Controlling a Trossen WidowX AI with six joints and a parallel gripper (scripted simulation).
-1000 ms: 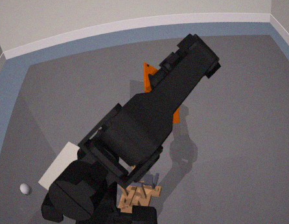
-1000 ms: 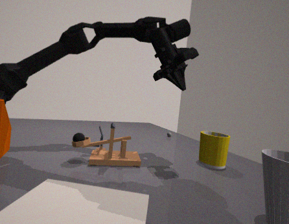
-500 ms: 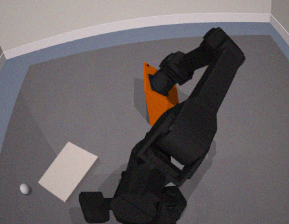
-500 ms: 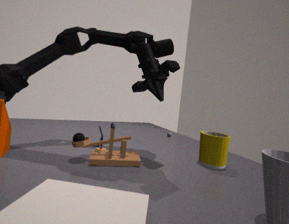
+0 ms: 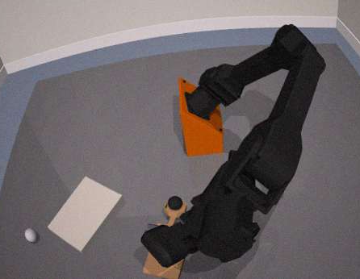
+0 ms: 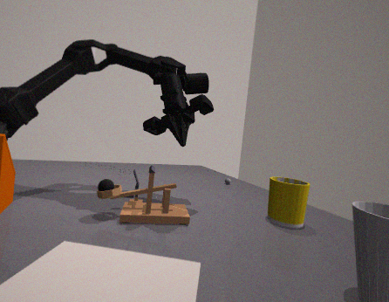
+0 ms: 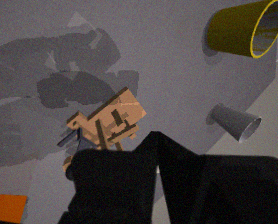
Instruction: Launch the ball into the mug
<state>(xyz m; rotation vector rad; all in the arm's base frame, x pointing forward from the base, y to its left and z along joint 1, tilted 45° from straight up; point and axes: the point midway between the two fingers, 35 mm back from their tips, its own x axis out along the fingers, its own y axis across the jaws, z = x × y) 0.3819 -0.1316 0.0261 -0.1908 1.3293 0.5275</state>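
The black ball lies 17 cm behind my gripper tip and 10 cm below it. Also, from my gripper tip: wooden catapult: 11 cm below, 10 cm behind; flat white sheet: 24 cm to the right, 21 cm behind, 15 cm below; yellow mug: 23 cm ahead, 14 cm to the right, 13 cm below.
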